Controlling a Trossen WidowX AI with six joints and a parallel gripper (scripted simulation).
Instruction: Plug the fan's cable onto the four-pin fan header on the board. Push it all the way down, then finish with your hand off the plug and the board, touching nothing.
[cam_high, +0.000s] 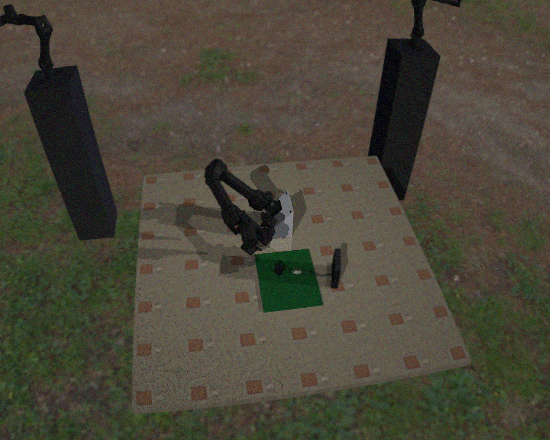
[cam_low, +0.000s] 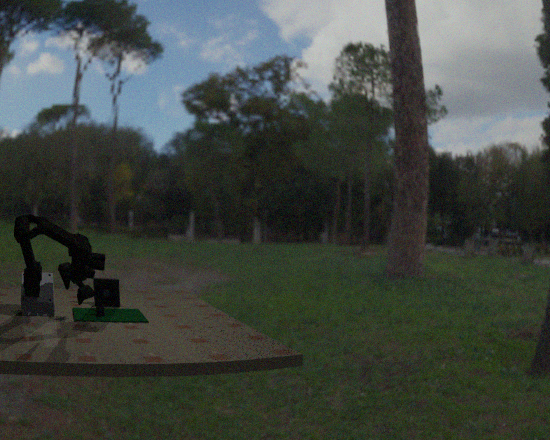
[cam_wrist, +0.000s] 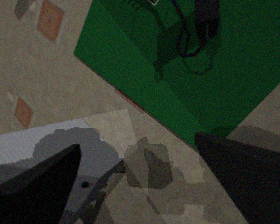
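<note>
Now: the dark plug 110 mm ahead of my gripper tip, 30 mm to the left of it and 60 mm below it. The rest, counted from my gripper tip: black fan 160 mm ahead, 250 mm to the left, 20 mm below; then green board 150 mm ahead, 60 mm to the left, 100 mm below.
</note>
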